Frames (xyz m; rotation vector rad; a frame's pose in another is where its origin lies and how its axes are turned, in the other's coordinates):
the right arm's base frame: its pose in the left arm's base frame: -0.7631 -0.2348 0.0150 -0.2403 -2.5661 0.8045
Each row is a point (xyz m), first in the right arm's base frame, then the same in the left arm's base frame.
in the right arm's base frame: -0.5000 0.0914 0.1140
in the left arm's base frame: -0.3676 -0.3616 -0.2994
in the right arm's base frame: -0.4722 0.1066 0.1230
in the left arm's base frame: -0.3959 -0.3457 -0.3049
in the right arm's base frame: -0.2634 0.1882 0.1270
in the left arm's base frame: -0.5806 -0.2209 -0.2807
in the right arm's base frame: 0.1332 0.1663 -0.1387
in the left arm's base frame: -0.8126 0.0088 0.0683
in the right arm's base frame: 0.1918 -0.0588 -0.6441
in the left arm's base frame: -0.6414 0.0954 0.5906
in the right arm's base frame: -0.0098 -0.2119 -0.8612
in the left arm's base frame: -0.3682 0.0211 0.7668
